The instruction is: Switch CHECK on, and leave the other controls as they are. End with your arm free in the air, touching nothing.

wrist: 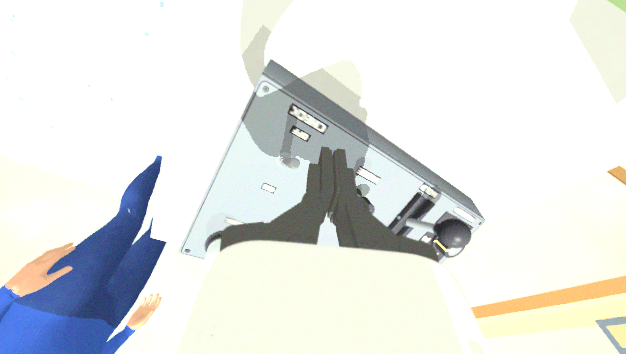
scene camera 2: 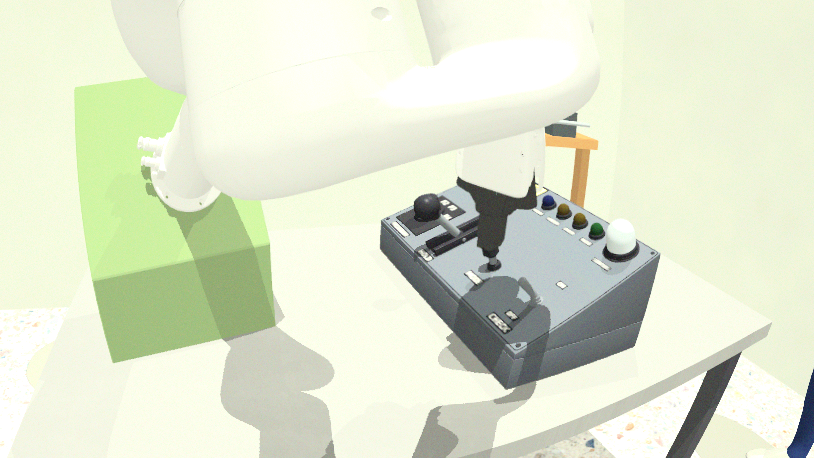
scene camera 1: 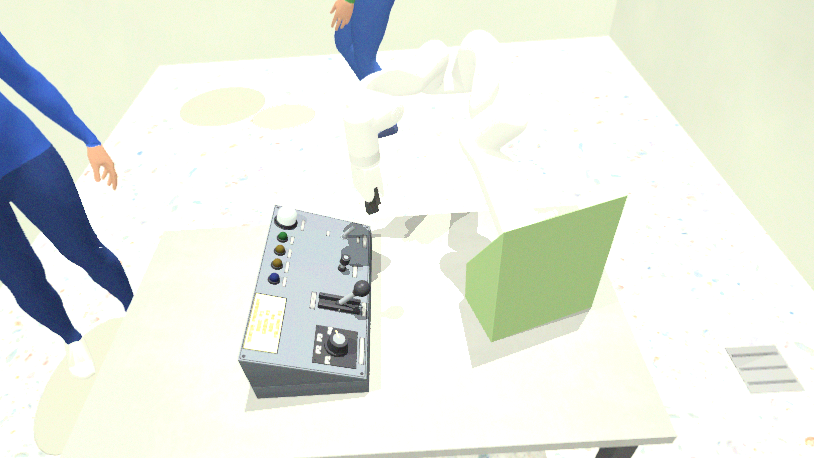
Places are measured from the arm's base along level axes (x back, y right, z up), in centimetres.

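Pixels of known places: gripper, fingertip midpoint: (wrist: 328, 163) (scene camera 2: 489, 246) (scene camera 1: 372, 211); arm's base, origin of the base link: (scene camera 2: 188, 168) (scene camera 1: 522, 238).
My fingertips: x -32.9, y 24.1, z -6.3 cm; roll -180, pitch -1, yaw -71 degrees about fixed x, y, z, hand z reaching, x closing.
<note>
For each thing: its top centre in the pictures, then the offset to it from my fingertips. "spot": a spot on its surface instead. Level surfaces: height alone.
- CHECK toggle, middle of its top: (wrist: 287, 174) (scene camera 2: 531, 276) (scene camera 1: 348, 226) dz -4.8, dx -7.2, dy +1.0 cm
- small black-capped stick, middle of its top: (scene camera 2: 495, 237) (scene camera 1: 341, 256) dz -4.1, dx -9.7, dy -10.8 cm
- ball-topped lever, middle of its top: (scene camera 2: 427, 194) (wrist: 460, 246) (scene camera 1: 361, 283) dz -1.0, dx -5.4, dy -23.4 cm
- rotary knob, middle of its top: (scene camera 1: 338, 337) dz -5.1, dx -12.0, dy -34.7 cm
- white dome, surface spot: (scene camera 2: 620, 236) spot: dz +0.5, dx -20.9, dy +5.3 cm
- table, its level: dz -17.5 cm
The grey sloped control panel (scene camera 1: 307, 273) (scene camera 2: 592, 319) (wrist: 235, 170) stands on the table. The CHECK toggle (scene camera 1: 348, 231) (scene camera 2: 529, 291) (wrist: 289, 161) is a short grey lever in shadow. In scene camera 1 it leans toward its CHECK label (scene camera 1: 364, 241) (scene camera 2: 499, 322) (wrist: 308, 118) at the panel's edge. My gripper (scene camera 1: 372, 209) (scene camera 2: 490, 248) (wrist: 328, 163) is shut and empty, pointing down. In the wrist view its tips show between the toggle and the small black-capped stick (scene camera 1: 344, 259) (scene camera 2: 492, 264) (wrist: 366, 202). In scene camera 2 the tips overlap this stick; contact cannot be told.
A ball-topped lever (scene camera 1: 361, 288) (scene camera 2: 426, 207) (wrist: 453, 233), a rotary knob (scene camera 1: 338, 340), a white dome (scene camera 1: 286, 217) (scene camera 2: 620, 236) and several coloured lamps sit on the panel. A green block (scene camera 1: 546, 279) (scene camera 2: 182, 307) stands on the table (scene camera 1: 455, 404) (scene camera 2: 364, 341). People stand nearby.
</note>
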